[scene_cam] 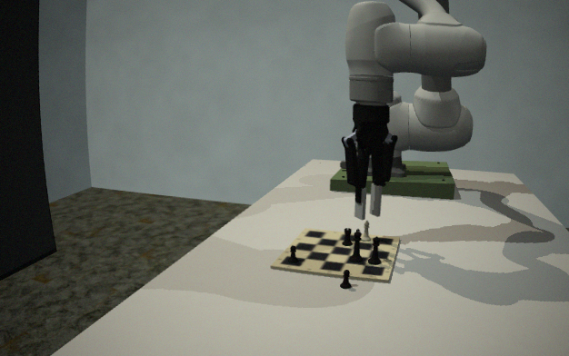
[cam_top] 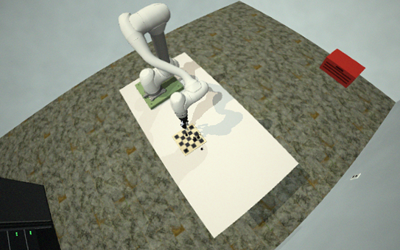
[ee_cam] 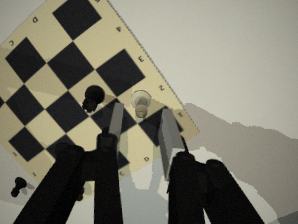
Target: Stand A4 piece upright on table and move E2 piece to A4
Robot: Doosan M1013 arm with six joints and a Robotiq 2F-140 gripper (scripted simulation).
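The white piece lies 6 cm below my hand. Also, from my hand: chessboard 7 cm ahead, 4 cm to the right, 9 cm below; black rook 4 cm ahead, 4 cm to the right, 7 cm below.
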